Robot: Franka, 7 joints.
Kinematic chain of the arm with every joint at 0, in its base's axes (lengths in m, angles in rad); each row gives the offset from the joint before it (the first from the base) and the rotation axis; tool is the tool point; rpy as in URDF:
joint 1: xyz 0 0 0.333 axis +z
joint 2: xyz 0 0 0 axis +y
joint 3: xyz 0 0 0.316 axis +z
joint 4: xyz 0.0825 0 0 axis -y
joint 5: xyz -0.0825 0 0.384 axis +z
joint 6: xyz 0 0 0 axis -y
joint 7: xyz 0.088 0 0 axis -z
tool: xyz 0 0 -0.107 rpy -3.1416 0 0
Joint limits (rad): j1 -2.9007..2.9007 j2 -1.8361..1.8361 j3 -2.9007..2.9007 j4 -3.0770..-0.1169 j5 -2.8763..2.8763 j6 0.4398..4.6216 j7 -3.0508..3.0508
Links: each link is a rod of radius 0.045 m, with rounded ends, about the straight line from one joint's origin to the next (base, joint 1, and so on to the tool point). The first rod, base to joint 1, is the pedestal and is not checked.
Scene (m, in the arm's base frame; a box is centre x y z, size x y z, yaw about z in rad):
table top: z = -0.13
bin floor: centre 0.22 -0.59 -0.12 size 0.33 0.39 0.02 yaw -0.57
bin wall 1: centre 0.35 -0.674 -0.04 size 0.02 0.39 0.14 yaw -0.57
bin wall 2: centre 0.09 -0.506 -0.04 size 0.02 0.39 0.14 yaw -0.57
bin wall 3: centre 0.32 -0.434 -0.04 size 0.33 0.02 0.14 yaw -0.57
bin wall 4: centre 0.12 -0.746 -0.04 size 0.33 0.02 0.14 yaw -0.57
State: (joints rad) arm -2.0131 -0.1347 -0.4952 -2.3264 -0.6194 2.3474 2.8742
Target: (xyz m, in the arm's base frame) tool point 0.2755 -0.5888 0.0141
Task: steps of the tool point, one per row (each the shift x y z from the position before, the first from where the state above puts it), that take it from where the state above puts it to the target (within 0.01 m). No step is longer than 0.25 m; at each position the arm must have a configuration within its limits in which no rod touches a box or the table.
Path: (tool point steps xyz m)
1: 0.0933 -0.1815 -0.0576
2: 0.1703 -0.1311 -0.0948
3: 0.2145 -0.0422 -0.1166
4: 0.2118 0.0565 -0.1192

